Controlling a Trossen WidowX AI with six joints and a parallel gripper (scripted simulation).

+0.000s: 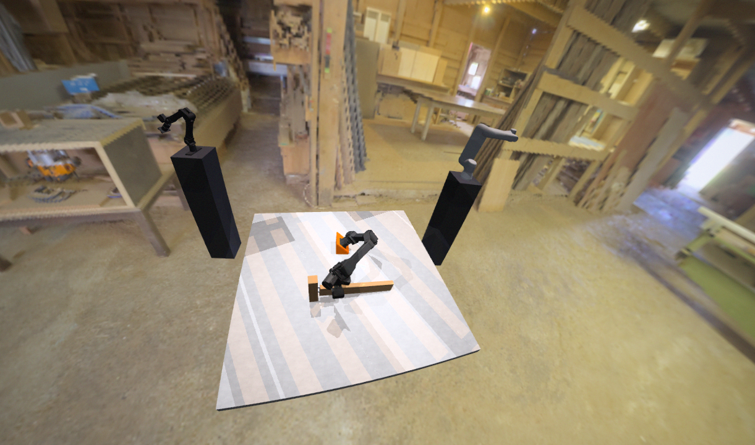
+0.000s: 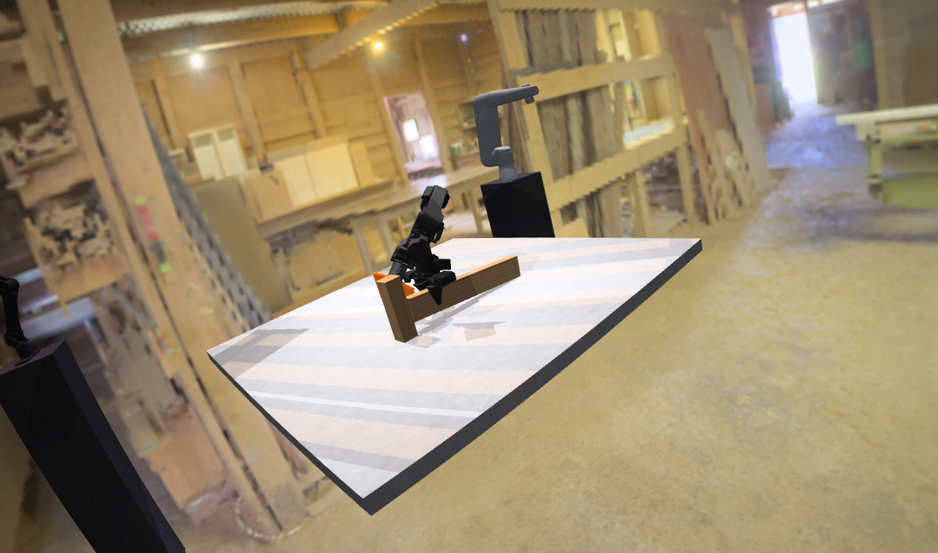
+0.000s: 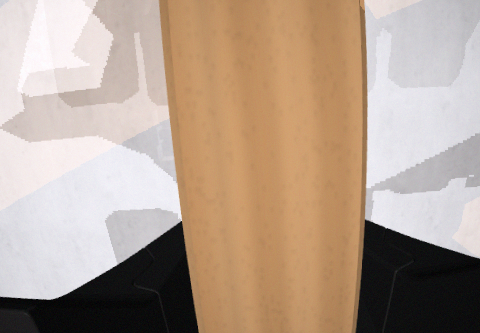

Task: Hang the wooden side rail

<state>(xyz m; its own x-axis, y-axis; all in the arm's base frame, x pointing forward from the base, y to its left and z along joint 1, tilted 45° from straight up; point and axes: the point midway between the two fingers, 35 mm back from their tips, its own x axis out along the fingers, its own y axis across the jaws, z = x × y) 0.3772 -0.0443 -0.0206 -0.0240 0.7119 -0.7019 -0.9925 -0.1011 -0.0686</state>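
The headboard post is 20 mm ahead of my gripper tip, 120 mm to the right of it and 40 mm above it.
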